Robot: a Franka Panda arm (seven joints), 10 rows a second.
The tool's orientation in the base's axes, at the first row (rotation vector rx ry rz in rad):
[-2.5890 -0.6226 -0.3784]
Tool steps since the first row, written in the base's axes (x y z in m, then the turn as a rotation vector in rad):
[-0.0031 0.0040 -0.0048 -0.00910 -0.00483 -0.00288]
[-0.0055 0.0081 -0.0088 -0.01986 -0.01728 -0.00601]
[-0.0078 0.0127 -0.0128 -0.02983 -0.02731 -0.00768]
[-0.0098 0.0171 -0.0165 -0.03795 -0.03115 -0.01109]
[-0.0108 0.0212 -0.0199 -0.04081 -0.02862 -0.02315]
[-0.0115 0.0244 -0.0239 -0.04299 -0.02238 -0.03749]
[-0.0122 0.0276 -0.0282 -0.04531 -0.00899 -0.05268]
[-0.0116 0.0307 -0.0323 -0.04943 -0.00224 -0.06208]
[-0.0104 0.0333 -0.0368 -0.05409 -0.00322 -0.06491]
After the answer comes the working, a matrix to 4 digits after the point.
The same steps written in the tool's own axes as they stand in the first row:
[-0.0029 -0.0030 0.0056 -0.01061 0.00047 -0.00127]
[-0.0050 -0.0060 0.0106 -0.02550 0.00631 -0.00626]
[-0.0067 -0.0093 0.0159 -0.03831 0.01008 -0.01121]
[-0.0082 -0.0125 0.0209 -0.04791 0.01043 -0.01139]
[-0.0088 -0.0150 0.0257 -0.05377 0.01135 -0.00022]
[-0.0096 -0.0165 0.0306 -0.05853 0.01046 0.01481]
[-0.0106 -0.0178 0.0357 -0.06113 0.00410 0.03400]
[-0.0105 -0.0185 0.0408 -0.06560 0.00009 0.04471]
[-0.0101 -0.0184 0.0462 -0.07098 -0.00037 0.04595]

The tool's axes in the first row as the columns of a matrix, in the base's axes (rounded; the answer above uses it unrounded):
[0.8606 0.4847 0.1561]
[0.3618 -0.7978 0.4823]
[0.3584 -0.3586 -0.8620]

